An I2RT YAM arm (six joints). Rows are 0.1 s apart.
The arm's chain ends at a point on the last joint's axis. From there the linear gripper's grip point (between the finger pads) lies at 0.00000 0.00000 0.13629 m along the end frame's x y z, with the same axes.
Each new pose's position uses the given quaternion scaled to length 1; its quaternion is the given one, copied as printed.
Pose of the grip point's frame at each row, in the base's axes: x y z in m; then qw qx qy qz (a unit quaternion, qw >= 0):
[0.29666 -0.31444 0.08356 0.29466 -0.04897 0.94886 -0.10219]
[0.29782 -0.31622 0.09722 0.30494 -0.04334 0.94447 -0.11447]
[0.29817 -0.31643 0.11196 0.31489 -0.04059 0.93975 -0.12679]
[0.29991 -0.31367 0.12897 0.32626 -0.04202 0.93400 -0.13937]
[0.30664 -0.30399 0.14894 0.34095 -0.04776 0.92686 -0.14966]
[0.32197 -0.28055 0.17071 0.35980 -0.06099 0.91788 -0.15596]
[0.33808 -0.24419 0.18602 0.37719 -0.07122 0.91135 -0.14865]
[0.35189 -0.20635 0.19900 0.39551 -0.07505 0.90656 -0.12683]
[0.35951 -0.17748 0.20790 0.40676 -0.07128 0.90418 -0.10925]
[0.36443 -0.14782 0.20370 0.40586 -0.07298 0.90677 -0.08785]
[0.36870 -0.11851 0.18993 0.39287 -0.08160 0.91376 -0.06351]
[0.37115 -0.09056 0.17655 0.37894 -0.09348 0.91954 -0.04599]
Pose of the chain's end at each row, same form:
[0.21909 -0.29194 0.19334 0.29466 -0.04897 0.94886 -0.10219]
[0.21796 -0.29035 0.20459 0.30494 -0.04334 0.94447 -0.11447]
[0.21611 -0.28744 0.21684 0.31489 -0.04059 0.93975 -0.12679]
[0.21525 -0.28192 0.23095 0.32626 -0.04202 0.93400 -0.13937]
[0.21855 -0.27062 0.24744 0.34095 -0.04776 0.92686 -0.14966]
[0.22936 -0.24751 0.26508 0.35980 -0.06099 0.91788 -0.15596]
[0.24149 -0.21459 0.27751 0.37719 -0.07122 0.91135 -0.14865]
[0.25156 -0.18310 0.28827 0.39551 -0.07505 0.90656 -0.12683]
[0.25714 -0.15846 0.29584 0.40676 -0.07128 0.90418 -0.10925]
[0.26237 -0.13418 0.29299 0.40586 -0.07298 0.90677 -0.08785]
[0.26943 -0.11143 0.28305 0.39287 -0.08160 0.91376 -0.06351]
[0.27500 -0.08869 0.27312 0.37894 -0.09348 0.91954 -0.04599]

